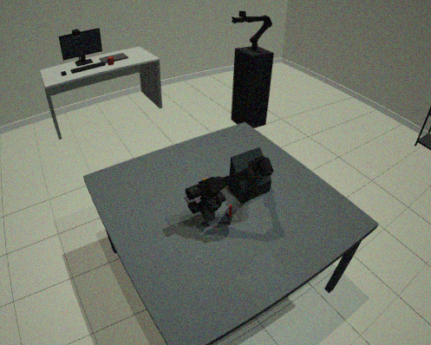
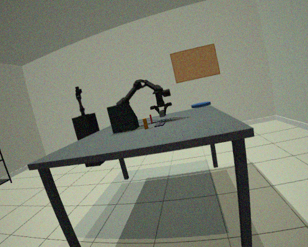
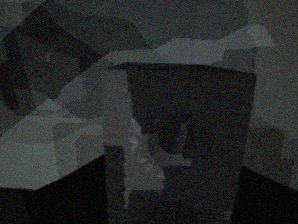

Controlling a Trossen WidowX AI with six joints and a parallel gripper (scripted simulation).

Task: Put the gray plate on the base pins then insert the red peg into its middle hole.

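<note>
My gripper tip is now 12 cm past the red peg, 4 cm to the right of it and 1 cm above it. Also, from my gripper tip: orange cylinder 11 cm behind, 21 cm to the right, 1 cm below; then gray plate 3 cm above.
</note>
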